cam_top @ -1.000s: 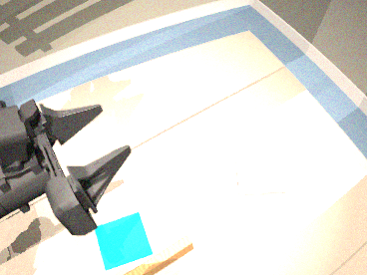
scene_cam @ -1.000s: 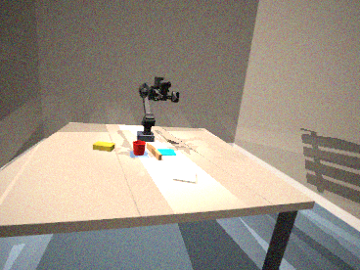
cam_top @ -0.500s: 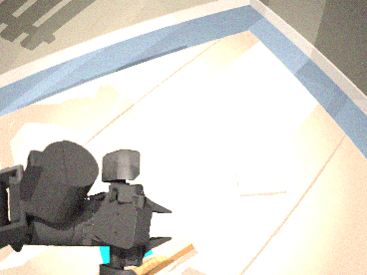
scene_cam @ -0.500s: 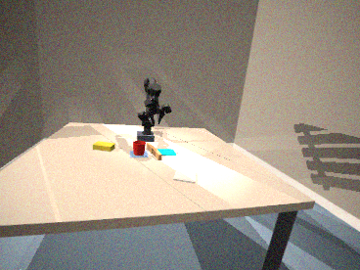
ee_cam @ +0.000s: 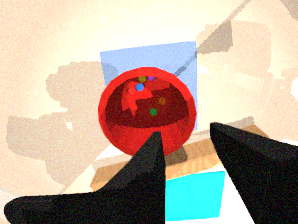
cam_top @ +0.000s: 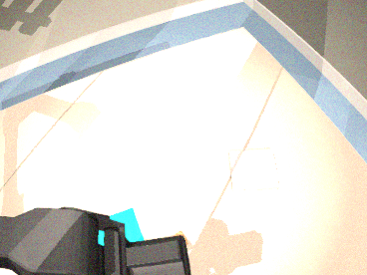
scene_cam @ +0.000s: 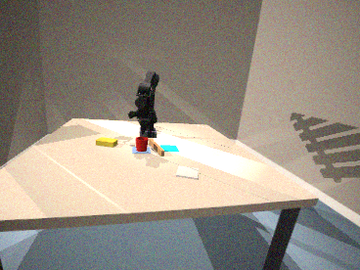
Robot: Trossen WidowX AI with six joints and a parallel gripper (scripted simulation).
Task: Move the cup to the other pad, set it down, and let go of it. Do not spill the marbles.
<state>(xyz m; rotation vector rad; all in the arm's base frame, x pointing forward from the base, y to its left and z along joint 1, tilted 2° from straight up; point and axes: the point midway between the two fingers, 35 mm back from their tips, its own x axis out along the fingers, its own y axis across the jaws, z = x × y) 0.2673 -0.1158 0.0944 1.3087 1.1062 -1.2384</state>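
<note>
Now: gripper tip 20 mm short of the red cup, 10 mm to the left of it and 60 mm above it. The rest, counted from my gripper tip: cyan pad 10 mm ahead, 170 mm to the left, 110 mm below; light blue pad 20 mm ahead, 10 mm to the right, 110 mm below; wooden block 20 mm ahead, 80 mm to the left, 90 mm below.
</note>
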